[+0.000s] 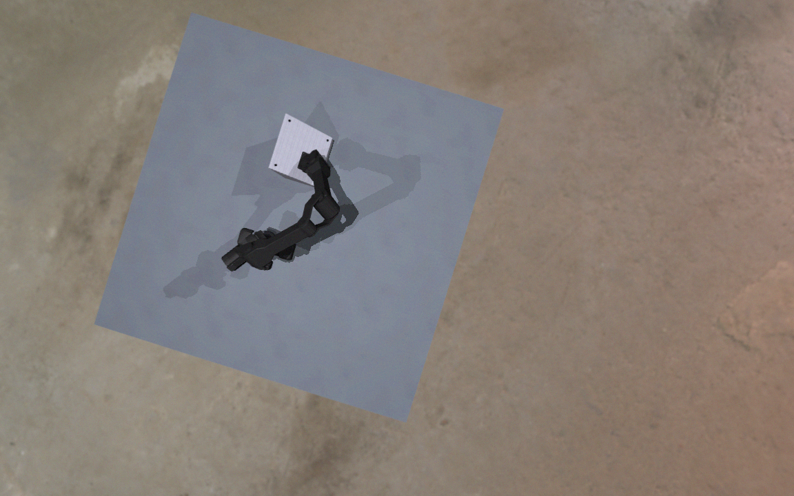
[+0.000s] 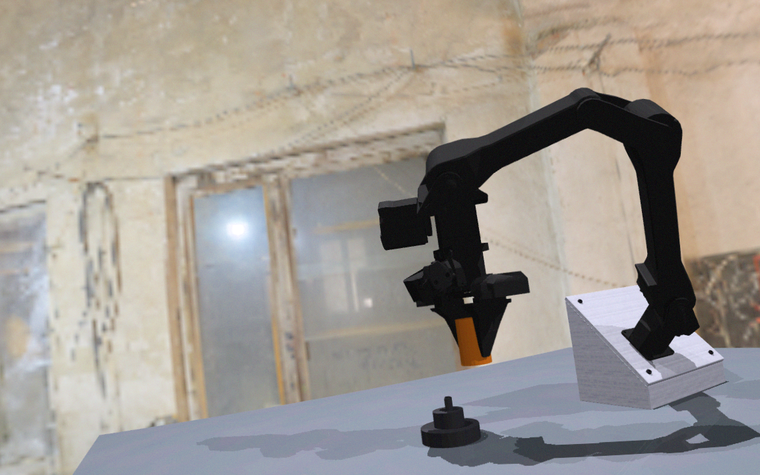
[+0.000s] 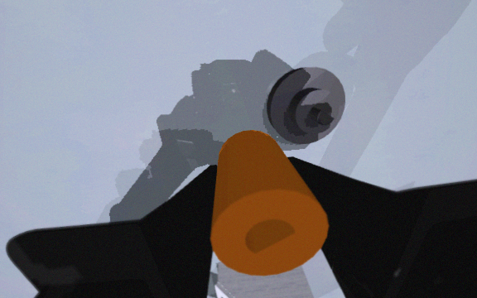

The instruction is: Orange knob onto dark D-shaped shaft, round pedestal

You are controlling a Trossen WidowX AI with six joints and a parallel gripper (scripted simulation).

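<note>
The dark pedestal lies 9 cm below my gripper tip, 7 cm to the right of it and 1 cm ahead of it. Also, from my gripper tip: orange knob: 2 cm above.
</note>
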